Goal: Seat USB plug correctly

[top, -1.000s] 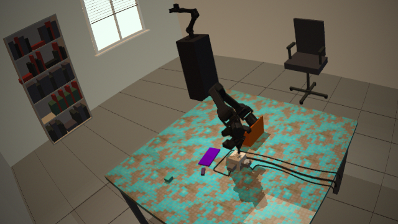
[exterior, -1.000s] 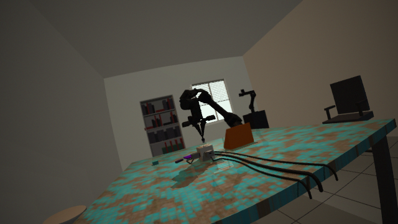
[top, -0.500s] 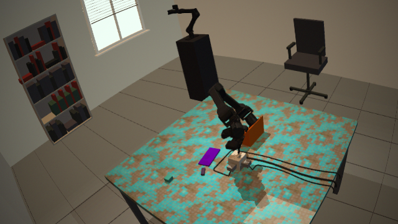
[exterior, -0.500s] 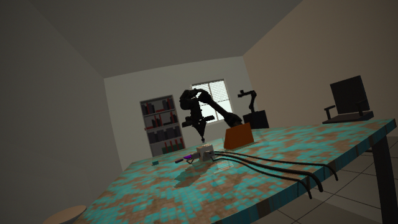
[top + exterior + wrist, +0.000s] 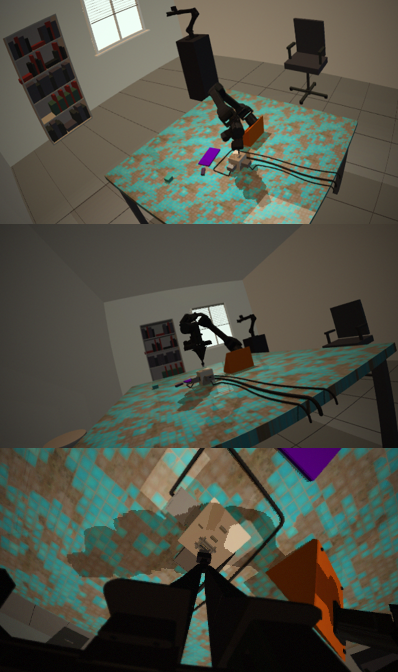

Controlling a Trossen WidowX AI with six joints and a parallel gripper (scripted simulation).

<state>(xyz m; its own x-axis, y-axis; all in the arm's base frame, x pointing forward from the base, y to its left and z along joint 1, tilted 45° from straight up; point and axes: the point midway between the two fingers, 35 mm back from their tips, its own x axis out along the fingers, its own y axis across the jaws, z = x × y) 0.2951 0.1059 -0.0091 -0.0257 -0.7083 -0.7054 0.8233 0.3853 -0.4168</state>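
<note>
My gripper tip is 20 mm above the dark USB plug. Round my gripper tip: teal cube (300 mm ahead, 310 mm to the right, 120 mm below); then flat purple slab (20 mm ahead, 230 mm to the right, 130 mm below); then small purple stick (140 mm ahead, 180 mm to the right, 130 mm below).
</note>
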